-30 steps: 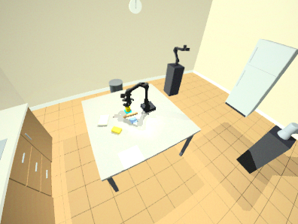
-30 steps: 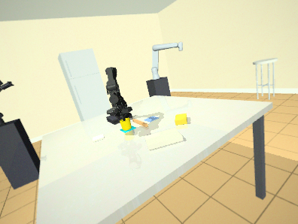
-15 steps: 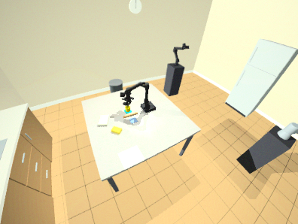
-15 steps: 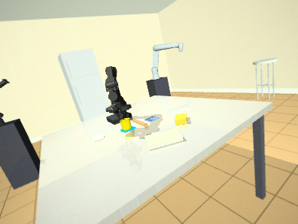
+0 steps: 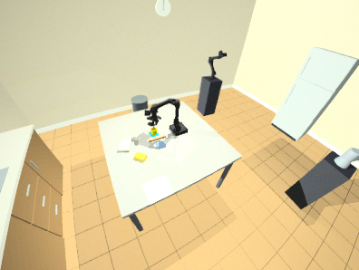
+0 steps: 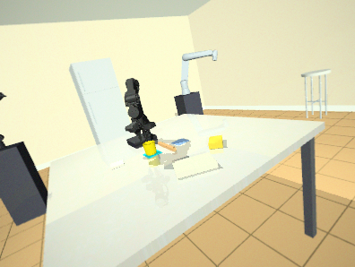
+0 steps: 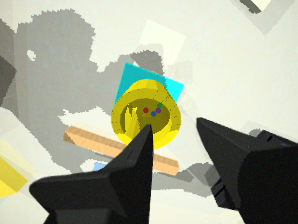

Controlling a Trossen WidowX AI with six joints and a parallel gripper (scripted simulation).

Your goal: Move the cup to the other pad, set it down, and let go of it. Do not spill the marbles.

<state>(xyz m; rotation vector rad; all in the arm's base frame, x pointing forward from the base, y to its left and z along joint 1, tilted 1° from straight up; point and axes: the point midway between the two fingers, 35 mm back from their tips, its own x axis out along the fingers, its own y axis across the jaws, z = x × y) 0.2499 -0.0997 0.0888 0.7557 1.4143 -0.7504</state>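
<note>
Right now my gripper tip is 20 mm short of the yellow cup, 20 mm to the right of it and 50 mm above it. From my gripper tip the other things lie so: orange marble 20 mm ahead, 40 mm to the left, 70 mm below; wooden stick 20 mm ahead, 120 mm to the left, 90 mm below; cyan pad 20 mm ahead, 20 mm to the left, 100 mm below.
</note>
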